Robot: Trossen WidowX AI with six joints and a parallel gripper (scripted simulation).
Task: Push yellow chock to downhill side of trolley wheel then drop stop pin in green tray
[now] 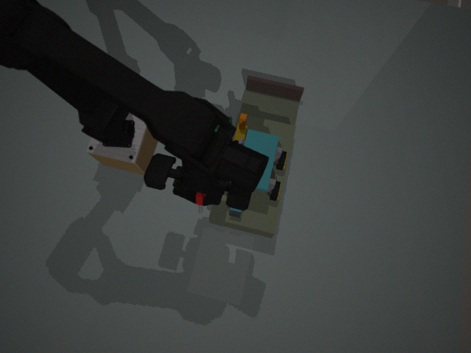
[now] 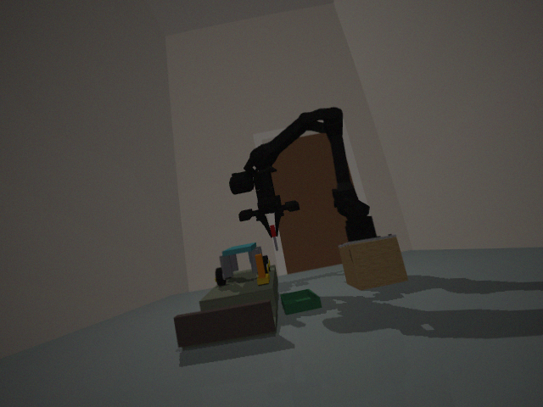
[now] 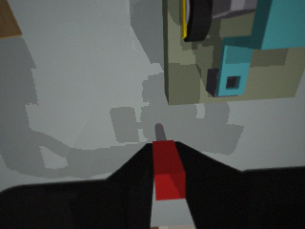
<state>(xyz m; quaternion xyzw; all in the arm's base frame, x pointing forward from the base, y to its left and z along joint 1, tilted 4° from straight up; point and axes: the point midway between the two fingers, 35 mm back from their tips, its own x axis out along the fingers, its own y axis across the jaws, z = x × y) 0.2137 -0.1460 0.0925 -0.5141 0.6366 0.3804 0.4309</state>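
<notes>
The green tray is 21 cm to the left of my gripper tip and 18 cm below it. From my gripper tip the other things lie so: olive ramp: 13 cm below, 11 cm to the left, 11 cm ahead; red-headed stop pin: right at my gripper tip; blue trolley: 11 cm ahead, 10 cm to the left, 6 cm below.
</notes>
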